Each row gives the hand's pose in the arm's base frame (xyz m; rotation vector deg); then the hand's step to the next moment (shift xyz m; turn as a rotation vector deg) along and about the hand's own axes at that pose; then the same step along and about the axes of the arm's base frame.
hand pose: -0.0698 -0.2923 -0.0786 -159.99 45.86 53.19
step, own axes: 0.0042 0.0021 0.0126 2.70 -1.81 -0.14
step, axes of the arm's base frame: -0.0049 -0.0006 -0.0125 2.82 0.30 -1.59
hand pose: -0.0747 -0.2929 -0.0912 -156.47 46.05 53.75
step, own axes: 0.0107 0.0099 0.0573 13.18 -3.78 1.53
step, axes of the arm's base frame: -0.0285 0.0040 -0.0517 9.92 -2.16 -9.34
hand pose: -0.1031 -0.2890 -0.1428 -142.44 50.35 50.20
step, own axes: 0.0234 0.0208 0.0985 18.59 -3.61 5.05
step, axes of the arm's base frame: -0.0421 0.0247 -0.0911 11.61 -2.84 -15.53
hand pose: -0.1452 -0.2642 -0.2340 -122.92 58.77 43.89
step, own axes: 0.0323 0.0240 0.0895 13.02 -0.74 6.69
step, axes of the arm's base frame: -0.0230 0.0399 -0.0867 5.95 -0.54 -13.38
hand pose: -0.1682 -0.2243 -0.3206 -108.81 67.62 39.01
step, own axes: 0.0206 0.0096 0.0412 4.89 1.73 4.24
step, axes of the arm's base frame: -0.0015 0.0219 -0.0416 0.35 0.71 -6.65
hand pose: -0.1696 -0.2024 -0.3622 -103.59 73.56 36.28
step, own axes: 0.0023 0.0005 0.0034 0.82 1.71 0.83
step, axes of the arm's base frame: 0.0005 0.0016 -0.0038 -1.26 0.00 -1.64
